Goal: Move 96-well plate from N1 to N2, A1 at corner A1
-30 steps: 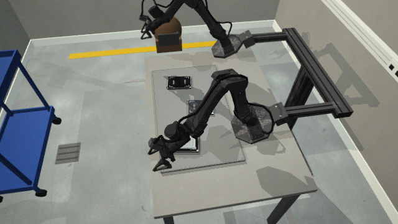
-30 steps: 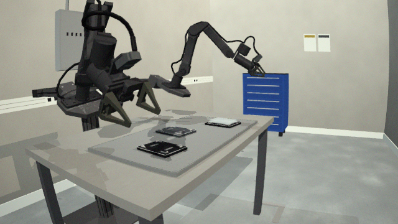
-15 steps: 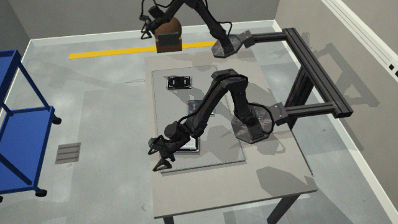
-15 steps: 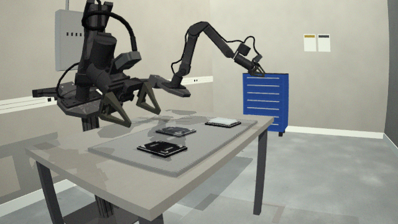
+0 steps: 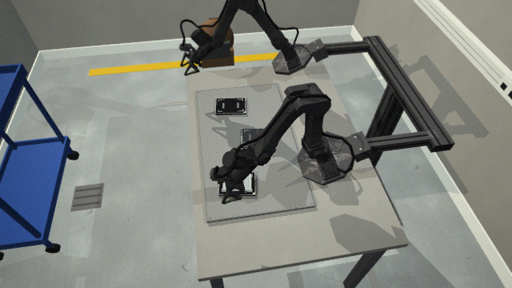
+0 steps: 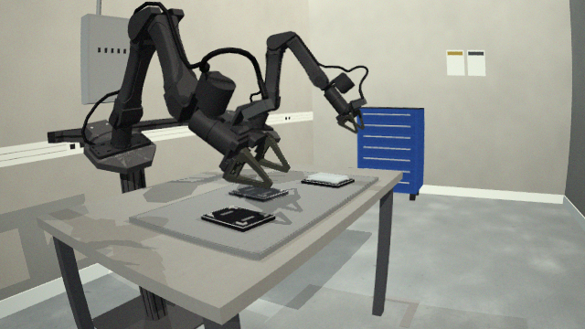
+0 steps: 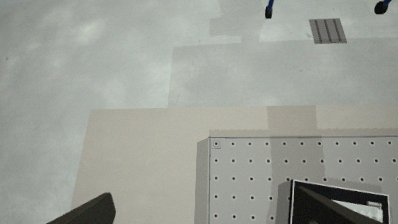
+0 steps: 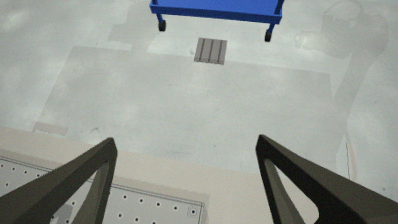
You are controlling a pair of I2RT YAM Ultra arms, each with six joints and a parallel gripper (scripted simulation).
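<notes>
Now: the white 96-well plate 18 cm below my left hand, 15 cm to the right of it and 7 cm behind it.
</notes>
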